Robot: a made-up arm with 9 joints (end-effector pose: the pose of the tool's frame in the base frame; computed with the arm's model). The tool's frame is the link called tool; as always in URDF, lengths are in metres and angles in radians. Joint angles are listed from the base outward.
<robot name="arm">
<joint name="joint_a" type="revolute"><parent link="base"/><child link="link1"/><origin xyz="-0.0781 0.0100 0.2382" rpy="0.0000 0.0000 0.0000"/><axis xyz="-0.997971 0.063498 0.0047"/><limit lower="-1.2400" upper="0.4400"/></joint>
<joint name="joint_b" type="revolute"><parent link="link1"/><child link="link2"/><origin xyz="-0.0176 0.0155 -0.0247" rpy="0.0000 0.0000 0.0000"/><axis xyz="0 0 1"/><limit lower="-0.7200" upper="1.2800"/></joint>
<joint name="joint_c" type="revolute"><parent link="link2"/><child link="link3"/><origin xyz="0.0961 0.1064 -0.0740" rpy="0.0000 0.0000 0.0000"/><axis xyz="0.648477 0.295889 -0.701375"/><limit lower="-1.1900" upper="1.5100"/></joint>
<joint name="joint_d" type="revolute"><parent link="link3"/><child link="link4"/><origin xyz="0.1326 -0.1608 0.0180" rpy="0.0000 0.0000 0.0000"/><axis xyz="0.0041 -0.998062 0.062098"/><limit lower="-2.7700" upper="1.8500"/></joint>
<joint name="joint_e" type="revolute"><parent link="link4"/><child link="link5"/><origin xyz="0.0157 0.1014 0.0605" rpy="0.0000 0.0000 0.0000"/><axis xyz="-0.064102 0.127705 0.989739"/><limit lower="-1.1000" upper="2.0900"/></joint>
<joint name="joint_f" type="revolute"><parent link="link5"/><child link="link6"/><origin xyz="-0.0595 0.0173 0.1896" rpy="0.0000 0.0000 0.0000"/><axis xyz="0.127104 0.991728 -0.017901"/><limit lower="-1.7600" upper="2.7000"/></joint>
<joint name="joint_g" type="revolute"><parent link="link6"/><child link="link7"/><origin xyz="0.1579 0.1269 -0.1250" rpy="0.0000 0.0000 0.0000"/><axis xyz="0 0 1"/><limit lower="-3.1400" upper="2.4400"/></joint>
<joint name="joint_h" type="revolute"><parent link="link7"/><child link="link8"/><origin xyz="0.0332 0.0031 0.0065" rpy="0.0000 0.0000 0.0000"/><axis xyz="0 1 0"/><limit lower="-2.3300" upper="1.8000"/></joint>
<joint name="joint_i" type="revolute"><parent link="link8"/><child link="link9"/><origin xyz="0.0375 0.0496 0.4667" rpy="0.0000 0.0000 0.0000"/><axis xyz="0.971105 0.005 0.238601"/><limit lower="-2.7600" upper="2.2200"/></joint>
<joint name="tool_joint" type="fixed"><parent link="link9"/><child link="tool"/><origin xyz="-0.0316 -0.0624 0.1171" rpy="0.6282 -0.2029 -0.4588"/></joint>
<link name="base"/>
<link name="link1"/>
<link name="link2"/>
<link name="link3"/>
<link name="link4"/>
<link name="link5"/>
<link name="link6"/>
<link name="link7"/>
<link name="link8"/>
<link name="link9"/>
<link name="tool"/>
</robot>
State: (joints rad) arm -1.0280 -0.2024 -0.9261 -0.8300 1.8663 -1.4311 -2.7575 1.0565 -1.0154
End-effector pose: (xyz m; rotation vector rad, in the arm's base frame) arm 0.4779 -0.0052 0.2338 0.5023 1.8804 -0.0694
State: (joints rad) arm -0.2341 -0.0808 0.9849 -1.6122 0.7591 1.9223 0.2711 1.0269 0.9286
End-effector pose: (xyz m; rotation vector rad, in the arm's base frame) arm -0.0911 0.0035 0.4923 1.0975 -1.9764 -1.0173
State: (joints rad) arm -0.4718 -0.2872 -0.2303 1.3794 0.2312 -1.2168 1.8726 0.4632 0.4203
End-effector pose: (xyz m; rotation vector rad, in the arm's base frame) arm -0.3163 0.5684 -0.0236 -1.1511 -1.3013 0.5276
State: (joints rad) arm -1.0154 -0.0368 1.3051 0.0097 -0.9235 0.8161 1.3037 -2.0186 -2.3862
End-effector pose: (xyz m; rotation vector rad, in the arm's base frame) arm -0.0113 -0.0227 0.4536 -0.6718 1.7472 -2.0498
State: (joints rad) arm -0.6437 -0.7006 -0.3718 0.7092 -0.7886 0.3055 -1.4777 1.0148 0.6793
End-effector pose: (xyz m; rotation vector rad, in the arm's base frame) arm -0.2970 -0.2092 0.2024 -1.5665 0.2843 1.6923
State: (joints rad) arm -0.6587 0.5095 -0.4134 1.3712 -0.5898 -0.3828 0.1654 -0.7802 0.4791
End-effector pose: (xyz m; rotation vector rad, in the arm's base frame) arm -0.3259 0.1607 -0.0496 -1.4132 2.1786 -0.4555
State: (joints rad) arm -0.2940 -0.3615 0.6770 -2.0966 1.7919 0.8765 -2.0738 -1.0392 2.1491
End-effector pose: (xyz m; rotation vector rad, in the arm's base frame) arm 0.3953 -0.2645 0.1896 -2.4576 -1.2702 0.5507
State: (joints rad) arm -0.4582 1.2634 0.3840 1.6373 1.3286 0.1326 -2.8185 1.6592 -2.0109
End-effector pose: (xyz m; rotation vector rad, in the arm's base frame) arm 0.2189 -0.0506 0.1537 0.4992 -0.0192 0.2315
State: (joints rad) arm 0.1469 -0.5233 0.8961 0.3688 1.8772 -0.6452 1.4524 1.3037 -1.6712
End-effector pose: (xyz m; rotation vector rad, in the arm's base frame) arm -0.4351 0.4339 0.2489 -1.8416 -1.4920 1.4387
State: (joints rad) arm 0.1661 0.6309 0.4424 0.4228 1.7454 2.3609 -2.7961 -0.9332 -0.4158
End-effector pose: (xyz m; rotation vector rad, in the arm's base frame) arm -0.0722 -0.2646 -0.2287 1.5344 2.2921 -1.0136
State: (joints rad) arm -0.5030 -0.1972 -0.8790 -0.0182 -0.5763 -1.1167 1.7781 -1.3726 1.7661
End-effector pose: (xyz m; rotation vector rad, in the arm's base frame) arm -0.0167 -0.0005 0.7680 0.2630 1.1698 2.1943
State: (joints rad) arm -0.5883 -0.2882 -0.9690 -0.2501 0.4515 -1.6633 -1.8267 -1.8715 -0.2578
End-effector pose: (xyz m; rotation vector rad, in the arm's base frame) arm -0.0792 0.8792 0.6412 -0.4101 2.1452 1.6379
